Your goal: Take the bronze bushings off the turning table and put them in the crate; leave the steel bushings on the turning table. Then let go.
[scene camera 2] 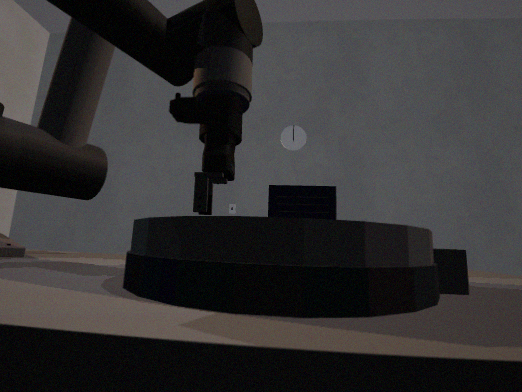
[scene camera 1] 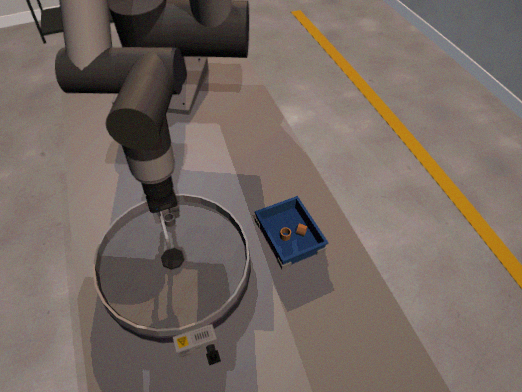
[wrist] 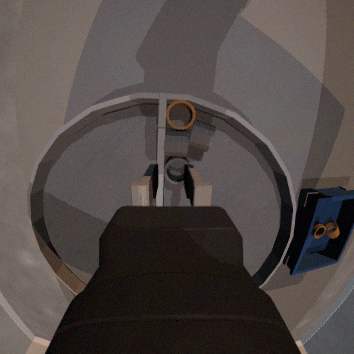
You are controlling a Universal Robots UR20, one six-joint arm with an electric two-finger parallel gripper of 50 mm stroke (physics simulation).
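Frame: origin at the arm's base, x ahead, y left, z up, level; centimetres.
Seen in the pictures: gripper, fingertip midpoint: (scene camera 2: 202, 213) (scene camera 1: 164, 211) (wrist: 170, 174).
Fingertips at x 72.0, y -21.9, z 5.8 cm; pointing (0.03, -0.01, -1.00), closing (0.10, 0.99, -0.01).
Observation:
A point is followed by its place in that frame.
My gripper (scene camera 1: 169, 214) @[x 72.0, y -21.9, z 5.7 cm] (scene camera 2: 202, 213) @[x 72.0, y -21.9, z 5.7 cm] (wrist: 170, 174) @[x 72.0, y -21.9, z 5.7 cm] points down over the turning table (scene camera 1: 150, 331) @[x 101.5, y -37.3, z 2.0 cm] (scene camera 2: 280, 242) @[x 82.3, y -45.9, z 1.1 cm] (wrist: 287, 200) @[x 78.7, y -5.3, z 2.1 cm]. It is partly open, with nothing held. In the wrist view, a grey steel bushing (scene camera 1: 169, 221) (wrist: 169, 170) stands on the table below the fingers, beside a thin straight bar (scene camera 1: 165, 230) @[x 76.4, y -23.7, z 3.2 cm] (wrist: 161, 145) @[x 69.3, y -22.7, z 3.2 cm] that also shows between the fingers. A bronze bushing (wrist: 193, 116) @[x 66.5, y -18.9, z 3.2 cm] stands farther out, between the bar and the rim; the arm hides it in scene camera 1. Two bronze bushings (scene camera 1: 285, 237) @[x 91.4, y 7.4, z -2.3 cm] (scene camera 1: 301, 230) @[x 92.0, y 12.5, z -1.4 cm] (wrist: 336, 231) @[x 90.7, y 13.0, z -0.9 cm] are in the blue crate (scene camera 1: 306, 254) @[x 99.3, y 9.7, z -2.2 cm] (wrist: 320, 262) @[x 98.8, y 10.6, z -0.3 cm].
The table's raised rim surrounds the bushings. A dark octagonal hub (scene camera 1: 172, 258) @[x 84.6, y -25.0, z 1.4 cm] sits at the table's centre. A labelled box (scene camera 1: 195, 338) @[x 107.8, y -28.2, z 1.1 cm] is at the table's outer side. The crate stands beside the table. A dark ribbed box (scene camera 2: 302, 201) shows behind the table in scene camera 2.

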